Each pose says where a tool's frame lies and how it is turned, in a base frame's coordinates. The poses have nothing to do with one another.
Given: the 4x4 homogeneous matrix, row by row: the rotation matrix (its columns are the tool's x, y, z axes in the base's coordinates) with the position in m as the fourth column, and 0 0 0 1 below. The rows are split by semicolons.
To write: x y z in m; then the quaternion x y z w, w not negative. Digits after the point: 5 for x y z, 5 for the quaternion.
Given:
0.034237 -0.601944 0.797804 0.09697; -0.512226 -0.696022 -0.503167 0.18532; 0.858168 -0.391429 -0.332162 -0.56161; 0 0 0 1
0.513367 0.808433 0.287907 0.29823; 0.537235 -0.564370 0.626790 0.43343; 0.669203 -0.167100 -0.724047 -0.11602; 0 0 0 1
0.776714 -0.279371 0.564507 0.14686; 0.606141 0.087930 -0.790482 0.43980; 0.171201 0.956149 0.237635 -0.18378; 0 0 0 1
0.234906 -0.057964 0.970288 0.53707; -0.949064 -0.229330 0.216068 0.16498; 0.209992 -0.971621 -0.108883 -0.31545; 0 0 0 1
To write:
0.09697 0.18532 -0.56161 0.71806 -0.38791 0.57655 0.03890
0.29823 0.43343 -0.11602 -0.83693 -0.40197 -0.28590 0.23714
0.14686 0.43980 -0.18378 0.60232 0.13563 0.30537 0.72496
0.53707 0.16498 -0.31545 -0.62712 0.40145 -0.47052 0.47347

